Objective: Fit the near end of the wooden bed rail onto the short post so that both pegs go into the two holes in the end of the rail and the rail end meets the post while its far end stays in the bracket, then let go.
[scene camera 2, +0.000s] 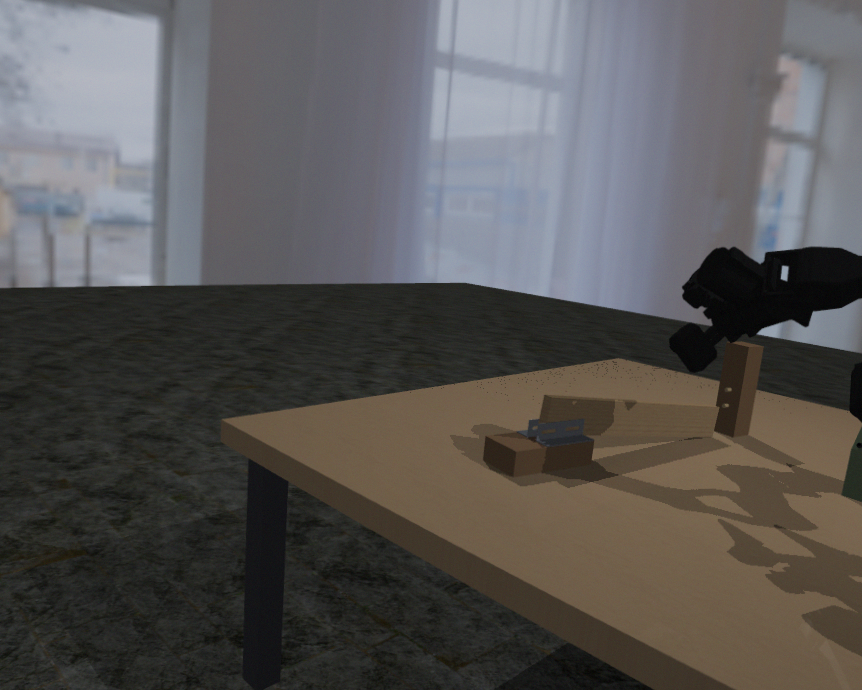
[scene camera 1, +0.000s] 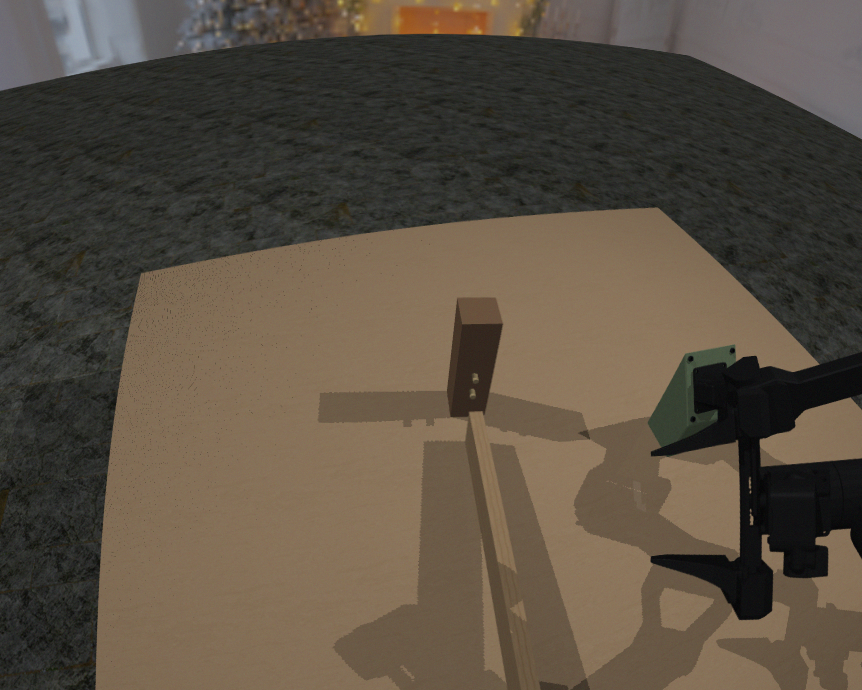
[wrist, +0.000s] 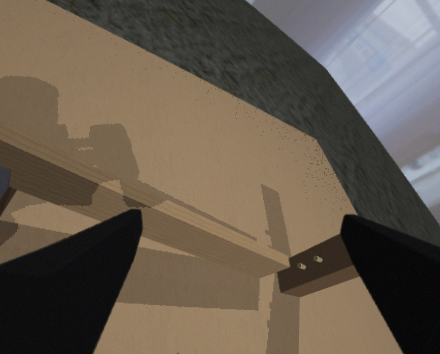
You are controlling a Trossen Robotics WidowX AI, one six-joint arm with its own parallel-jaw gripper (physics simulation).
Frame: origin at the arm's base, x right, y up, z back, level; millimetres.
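Seen in the pictures: gripper, fingertip midpoint: [scene camera 1: 651,507] [wrist: 243,221]; arm's base at its link origin: [scene camera 1: 710,387].
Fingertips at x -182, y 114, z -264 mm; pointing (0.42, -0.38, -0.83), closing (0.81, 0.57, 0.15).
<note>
Offsets run from my fingertips to a thing's middle. "spot": to the spot under its first point. Level surfaces: height alone.
The wooden bed rail {dx +38, dy -172, dz -95 mm} [scene camera 1: 494,503] [scene camera 2: 654,417] [wrist: 215,242] slants across the table. Its near end is low at the foot of the short post {spot: dx +296, dy -95, dz -66 mm} [scene camera 1: 470,352] [scene camera 2: 738,392] [wrist: 332,270]. Both pegs show bare on the post's face, and the rail end is not on them. The far end is at the grey metal bracket {dx -150, dy -186, dz -123 mm} [scene camera 2: 560,429]; the bracket partly hides it, so I cannot tell how it sits. The holes are not visible. My gripper [scene camera 1: 651,505] [wrist: 243,221] is open and empty, right of the rail in scene camera 1. In the wrist view the rail and post show beyond the fingers.
The bracket stands on a brown wooden block {dx -180, dy -207, dz -128 mm} [scene camera 2: 514,453]. A green plate [scene camera 1: 672,417] with dark screws is beside the black arm at the right. The arm casts shadows over the table top {dy -227 mm} [scene camera 1: 251,467] [scene camera 2: 373,446] and the rail. The table's edge [scene camera 2: 431,523] shows in scene camera 2.
</note>
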